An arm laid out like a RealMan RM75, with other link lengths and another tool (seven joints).
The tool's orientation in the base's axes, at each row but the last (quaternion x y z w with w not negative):
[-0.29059 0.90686 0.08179 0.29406]
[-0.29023 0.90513 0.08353 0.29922]
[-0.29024 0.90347 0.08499 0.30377]
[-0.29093 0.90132 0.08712 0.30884]
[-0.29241 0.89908 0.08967 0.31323]
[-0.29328 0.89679 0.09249 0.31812]
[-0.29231 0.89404 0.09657 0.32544]
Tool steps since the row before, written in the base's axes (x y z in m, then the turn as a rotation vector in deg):
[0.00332 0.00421 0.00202 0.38 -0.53 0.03]
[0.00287 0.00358 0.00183 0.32 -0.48 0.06]
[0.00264 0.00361 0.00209 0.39 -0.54 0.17]
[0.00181 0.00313 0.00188 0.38 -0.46 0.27]
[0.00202 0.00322 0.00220 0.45 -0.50 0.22]
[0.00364 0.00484 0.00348 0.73 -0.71 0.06]
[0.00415 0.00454 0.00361 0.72 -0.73 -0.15]
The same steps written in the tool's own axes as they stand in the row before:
[-0.00537 0.00149 0.00131 -0.01 -0.65 -0.01]
[-0.00465 0.00123 0.00110 -0.02 -0.58 -0.05]
[-0.00467 0.00138 0.00084 -0.10 -0.67 -0.12]
[-0.00377 0.00146 0.00048 -0.19 -0.60 -0.18]
[-0.00414 0.00139 0.00041 -0.19 -0.67 -0.12]
[-0.00671 0.00172 0.00087 -0.16 -1.00 0.08]
[-0.00695 0.00119 0.00105 -0.01 -1.01 0.23]

